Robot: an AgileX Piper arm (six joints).
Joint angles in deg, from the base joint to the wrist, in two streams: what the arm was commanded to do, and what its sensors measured. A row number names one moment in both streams.
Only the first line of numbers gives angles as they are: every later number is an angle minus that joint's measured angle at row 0.
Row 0, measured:
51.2 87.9 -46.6 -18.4 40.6 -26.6
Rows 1 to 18, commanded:
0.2 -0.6 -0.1 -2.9 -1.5 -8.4
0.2 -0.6 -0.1 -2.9 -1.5 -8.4
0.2 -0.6 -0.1 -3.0 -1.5 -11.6
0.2 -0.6 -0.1 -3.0 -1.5 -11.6
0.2 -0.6 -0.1 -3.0 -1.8 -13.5
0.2 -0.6 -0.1 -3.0 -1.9 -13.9
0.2 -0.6 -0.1 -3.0 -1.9 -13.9
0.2 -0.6 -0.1 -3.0 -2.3 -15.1
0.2 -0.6 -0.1 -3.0 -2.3 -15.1
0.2 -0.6 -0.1 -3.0 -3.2 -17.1
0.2 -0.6 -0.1 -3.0 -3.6 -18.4
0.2 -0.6 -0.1 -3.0 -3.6 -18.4
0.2 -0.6 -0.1 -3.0 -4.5 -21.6
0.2 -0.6 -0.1 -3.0 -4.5 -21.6
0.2 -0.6 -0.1 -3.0 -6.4 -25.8
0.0 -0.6 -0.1 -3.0 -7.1 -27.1
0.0 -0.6 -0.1 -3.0 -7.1 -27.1
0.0 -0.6 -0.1 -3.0 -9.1 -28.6
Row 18, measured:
0.0 0.0 0.1 -0.9 -4.1 -24.9
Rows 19 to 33, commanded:
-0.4 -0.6 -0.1 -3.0 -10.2 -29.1
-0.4 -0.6 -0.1 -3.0 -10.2 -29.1
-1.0 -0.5 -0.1 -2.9 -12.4 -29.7
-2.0 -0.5 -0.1 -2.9 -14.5 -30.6
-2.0 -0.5 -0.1 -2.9 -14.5 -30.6
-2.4 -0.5 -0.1 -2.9 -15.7 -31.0
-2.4 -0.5 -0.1 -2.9 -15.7 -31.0
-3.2 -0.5 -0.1 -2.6 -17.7 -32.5
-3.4 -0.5 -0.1 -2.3 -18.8 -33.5
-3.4 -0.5 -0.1 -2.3 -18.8 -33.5
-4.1 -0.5 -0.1 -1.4 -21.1 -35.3
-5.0 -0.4 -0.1 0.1 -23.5 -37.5
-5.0 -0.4 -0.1 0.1 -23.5 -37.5
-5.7 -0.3 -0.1 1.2 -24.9 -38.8
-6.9 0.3 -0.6 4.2 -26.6 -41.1
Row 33, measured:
-5.3 0.3 0.1 1.8 -20.4 -37.3
